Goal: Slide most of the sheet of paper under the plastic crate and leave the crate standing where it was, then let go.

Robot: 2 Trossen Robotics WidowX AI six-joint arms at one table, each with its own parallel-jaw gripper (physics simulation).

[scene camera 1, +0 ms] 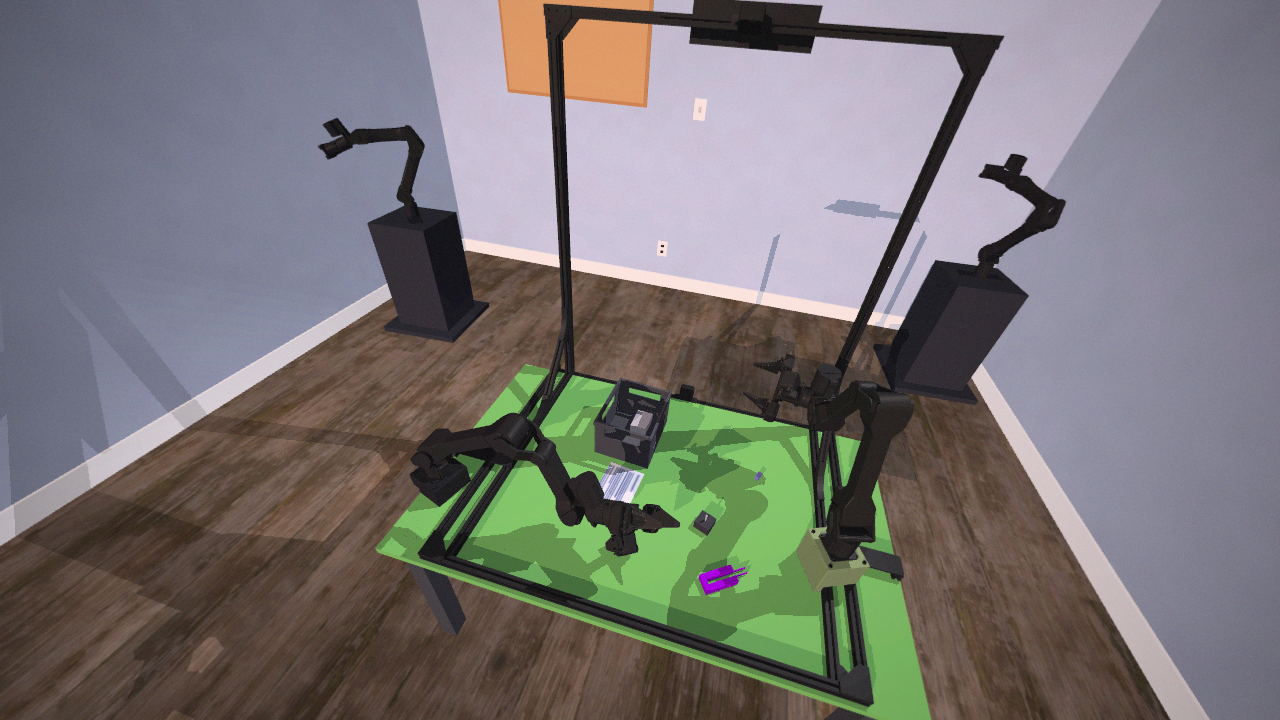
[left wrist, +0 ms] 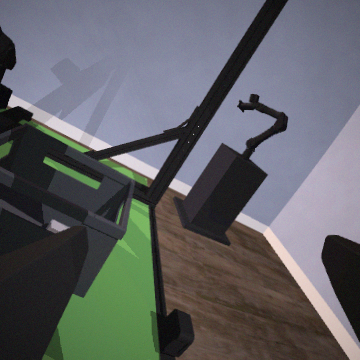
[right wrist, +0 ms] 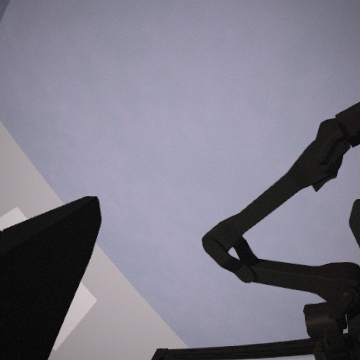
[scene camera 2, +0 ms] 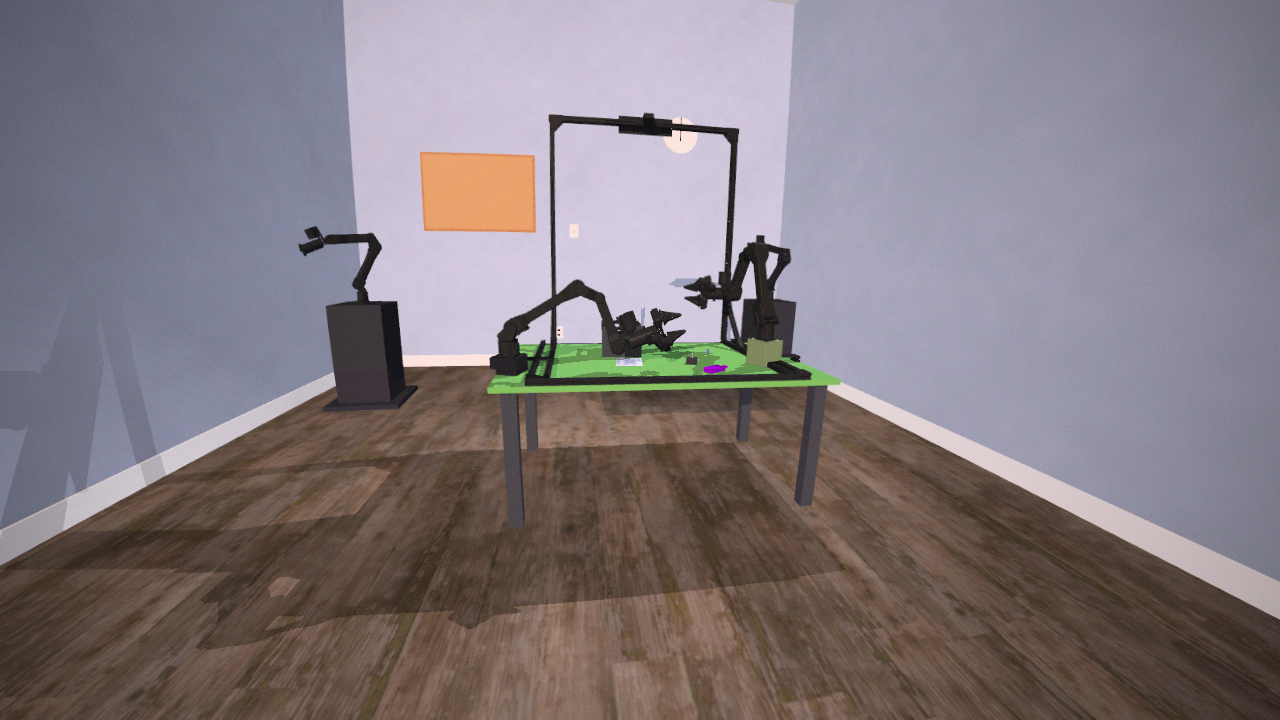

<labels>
left gripper: open, holds nothing
right gripper: open, holds nothing
a white sheet of paper (scene camera 1: 619, 483): on the table
</labels>
